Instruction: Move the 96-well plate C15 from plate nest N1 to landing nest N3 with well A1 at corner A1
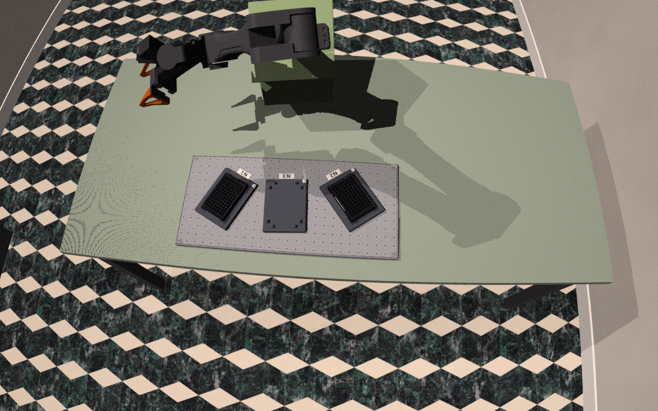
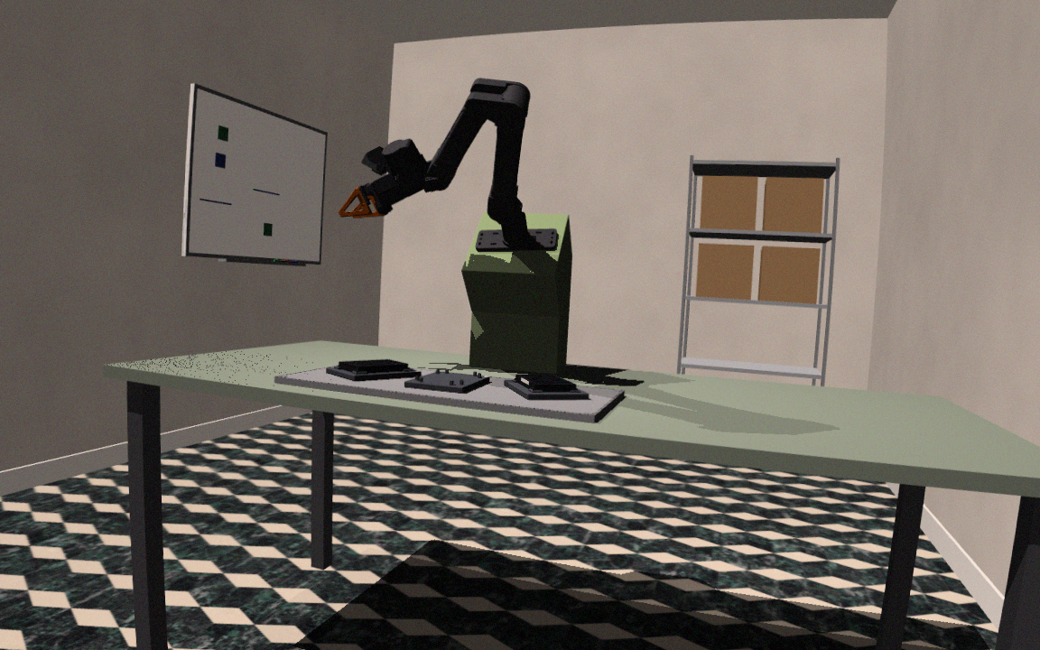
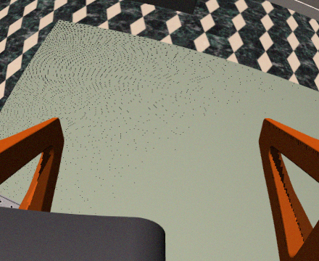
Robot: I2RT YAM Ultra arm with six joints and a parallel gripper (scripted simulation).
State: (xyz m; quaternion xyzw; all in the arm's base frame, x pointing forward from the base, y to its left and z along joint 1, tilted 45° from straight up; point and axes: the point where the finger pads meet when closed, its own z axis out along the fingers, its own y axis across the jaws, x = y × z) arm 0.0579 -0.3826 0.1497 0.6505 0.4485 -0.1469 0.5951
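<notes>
Right now my hand is 350 mm above the plate nest N1, 170 mm short of it and 140 mm to the right of it. From my hand the other things lie so: landing nest N3: 350 mm below, 310 mm to the left, 230 mm ahead; N1 label: 360 mm below, 200 mm to the left, 100 mm ahead.
</notes>
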